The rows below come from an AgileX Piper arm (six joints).
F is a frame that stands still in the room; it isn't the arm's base.
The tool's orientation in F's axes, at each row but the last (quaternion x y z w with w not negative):
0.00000, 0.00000, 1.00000, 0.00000
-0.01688, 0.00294, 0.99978, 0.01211
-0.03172, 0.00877, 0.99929, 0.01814
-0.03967, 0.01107, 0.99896, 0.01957
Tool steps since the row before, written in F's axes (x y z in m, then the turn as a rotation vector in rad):
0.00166, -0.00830, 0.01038, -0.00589, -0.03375, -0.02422
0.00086, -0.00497, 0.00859, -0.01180, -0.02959, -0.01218
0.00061, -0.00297, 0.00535, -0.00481, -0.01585, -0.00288
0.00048, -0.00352, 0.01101, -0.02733, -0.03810, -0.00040
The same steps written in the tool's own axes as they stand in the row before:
-0.00166, 0.00830, 0.01038, 0.00589, 0.03375, -0.02422
-0.00127, 0.00499, 0.00852, 0.01149, 0.02980, -0.01196
-0.00106, 0.00303, 0.00524, 0.00441, 0.01597, -0.00287
-0.00149, 0.00372, 0.01085, 0.02580, 0.03915, 0.00085

